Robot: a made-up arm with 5 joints.
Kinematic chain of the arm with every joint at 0, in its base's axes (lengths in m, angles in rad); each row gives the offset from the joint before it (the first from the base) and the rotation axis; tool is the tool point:
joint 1: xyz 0 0 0.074 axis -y
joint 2: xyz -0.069 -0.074 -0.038 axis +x
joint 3: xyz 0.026 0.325 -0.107 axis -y
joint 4: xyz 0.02 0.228 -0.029 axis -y
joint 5: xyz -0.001 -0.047 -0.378 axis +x
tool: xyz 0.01 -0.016 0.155
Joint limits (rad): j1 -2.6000..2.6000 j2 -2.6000..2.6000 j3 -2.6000..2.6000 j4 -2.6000..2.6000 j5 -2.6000..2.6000
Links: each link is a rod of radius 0.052 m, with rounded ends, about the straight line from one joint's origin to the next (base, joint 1, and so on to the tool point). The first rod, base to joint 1, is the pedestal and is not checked.
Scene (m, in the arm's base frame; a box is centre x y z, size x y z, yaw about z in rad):
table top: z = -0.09
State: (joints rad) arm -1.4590 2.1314 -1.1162 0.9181 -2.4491
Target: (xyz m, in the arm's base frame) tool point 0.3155 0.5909 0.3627
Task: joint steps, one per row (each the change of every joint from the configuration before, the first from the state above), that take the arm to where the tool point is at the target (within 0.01 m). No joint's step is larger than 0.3 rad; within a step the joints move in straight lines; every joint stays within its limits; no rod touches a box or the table.
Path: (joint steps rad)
1: 0.0908 -0.2295 -0.0052 0.0089 0.2692
2: 0.0908 -0.2296 -0.0052 0.0090 0.2693
3: 0.0907 -0.2295 -0.0052 0.0089 0.2692
4: 0.0908 -0.2295 -0.0053 0.0090 0.2692

